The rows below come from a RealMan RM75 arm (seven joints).
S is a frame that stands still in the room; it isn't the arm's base.
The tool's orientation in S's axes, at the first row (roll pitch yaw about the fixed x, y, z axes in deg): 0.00, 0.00, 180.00
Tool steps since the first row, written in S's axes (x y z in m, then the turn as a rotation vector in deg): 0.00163, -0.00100, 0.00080, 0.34, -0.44, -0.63; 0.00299, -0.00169, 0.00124, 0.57, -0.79, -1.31; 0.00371, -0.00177, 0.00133, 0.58, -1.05, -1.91; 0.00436, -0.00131, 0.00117, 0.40, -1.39, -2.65; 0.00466, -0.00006, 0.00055, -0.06, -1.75, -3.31
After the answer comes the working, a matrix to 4 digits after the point.
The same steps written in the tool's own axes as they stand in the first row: -0.00163, 0.00100, 0.00080, -0.34, 0.44, -0.63; -0.00299, 0.00169, 0.00124, -0.57, 0.79, -1.31; -0.00371, 0.00177, 0.00133, -0.58, 1.05, -1.91; -0.00436, 0.00131, 0.00117, -0.40, 1.39, -2.65; -0.00466, 0.00006, 0.00055, 0.06, 1.75, -3.31
The tool's axes in the first row as the columns of a matrix, in S's axes (rounded; the answer above uses it unrounded):
-1.0000, 0.0000, 0.0000
0.0000, -1.0000, 0.0000
0.0000, 0.0000, 1.0000

